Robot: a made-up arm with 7 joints. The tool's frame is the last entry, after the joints.
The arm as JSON. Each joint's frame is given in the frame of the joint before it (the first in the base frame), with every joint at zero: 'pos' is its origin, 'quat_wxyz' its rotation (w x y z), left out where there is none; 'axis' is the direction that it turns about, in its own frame. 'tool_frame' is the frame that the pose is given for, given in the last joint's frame.
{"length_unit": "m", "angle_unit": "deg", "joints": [
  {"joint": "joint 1", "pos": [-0.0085, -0.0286, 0.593], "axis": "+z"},
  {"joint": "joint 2", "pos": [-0.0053, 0.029, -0.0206], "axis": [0.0, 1.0, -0.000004]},
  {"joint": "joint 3", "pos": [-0.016, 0.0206, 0.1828], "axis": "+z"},
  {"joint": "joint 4", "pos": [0.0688, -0.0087, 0.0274], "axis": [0.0, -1.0, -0.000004]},
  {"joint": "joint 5", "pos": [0.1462, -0.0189, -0.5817], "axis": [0.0, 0.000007, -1.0]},
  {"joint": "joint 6", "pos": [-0.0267, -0.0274, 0.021], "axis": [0.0, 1.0, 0.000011]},
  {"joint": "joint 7", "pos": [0.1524, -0.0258, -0.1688], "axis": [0.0, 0.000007, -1.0]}
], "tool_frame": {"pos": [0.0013, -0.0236, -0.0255], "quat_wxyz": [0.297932, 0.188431, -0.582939, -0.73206]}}
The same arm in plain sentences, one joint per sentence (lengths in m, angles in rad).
The arm has seven revolute joints in a row. What follows holds with every joint at zero, and every direction is one of the base frame's. The first joint sits 0.0085 m along -x and 0.0286 m along -y and 0.593 m along +z from the base frame's origin and rotates about +z. The second joint sits 0.0053 m along -x and 0.029 m along +y and 0.0206 m along -z from the first joint and rotates about +y. The third joint sits 0.016 m along -x and 0.0206 m along +y and 0.1828 m along +z from the second joint and rotates about +z. The fourth joint sits 0.0688 m along +x and 0.0087 m along -y and 0.0274 m along +z from the third joint and rotates about -y. The fifth joint sits 0.1462 m along +x and 0.0189 m along -y and 0.5817 m along -z from the fourth joint and rotates about -z. The sixth joint sits 0.0267 m along -x and 0.0274 m along -y and 0.021 m along +z from the fifth joint and rotates about +y. The seventh joint sits 0.1524 m along +x and 0.0258 m along -y and 0.1688 m along -z from the sixth joint and rotates about -z. The tool frame, which is the frame that the pose is given for, sits 0.0013 m along +x and 0.0236 m along -y and 0.0255 m along -z from the seventh joint; its axes are the base frame's turned by roll 1.3181, pitch -0.0715 and yaw -2.424 rad (as in URDF: about the fixed x, then y, then z).
